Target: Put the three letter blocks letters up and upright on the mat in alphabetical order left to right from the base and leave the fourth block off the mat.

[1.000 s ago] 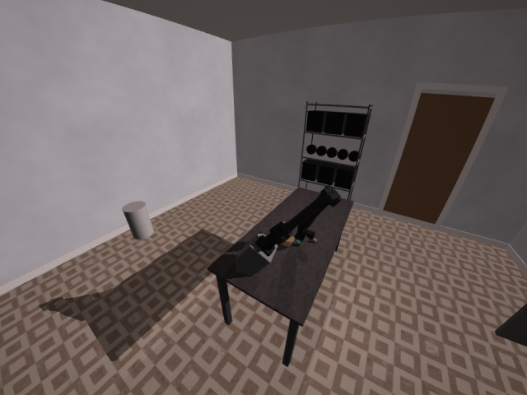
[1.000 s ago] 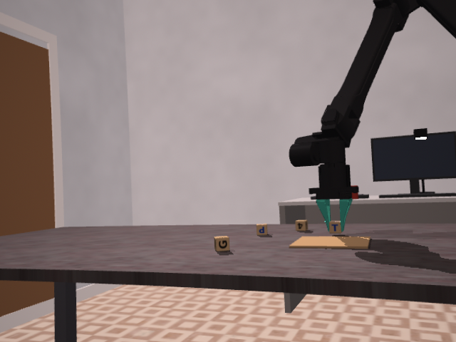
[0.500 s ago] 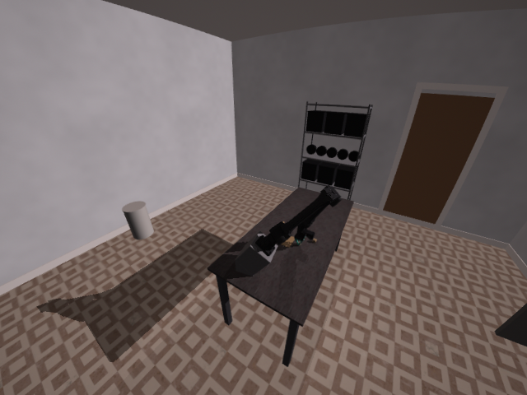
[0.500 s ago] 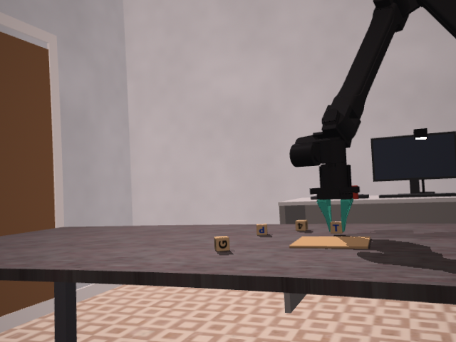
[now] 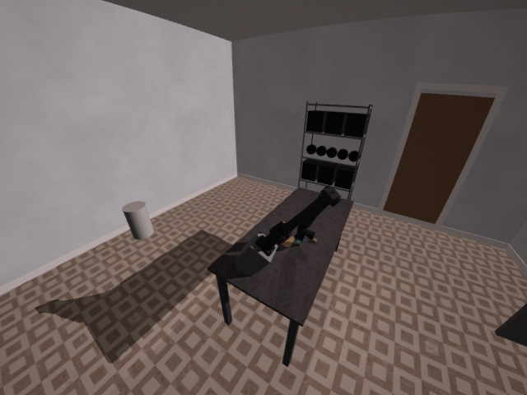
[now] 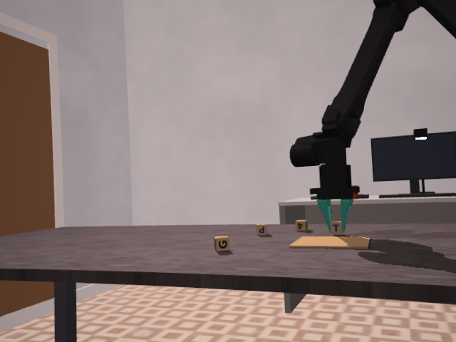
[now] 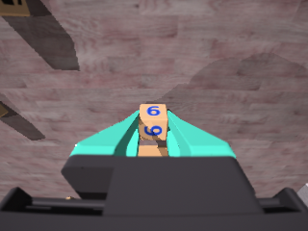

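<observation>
My hand is right at the block. Round my hand: mat 12 cm to the left, 1 cm below.
</observation>
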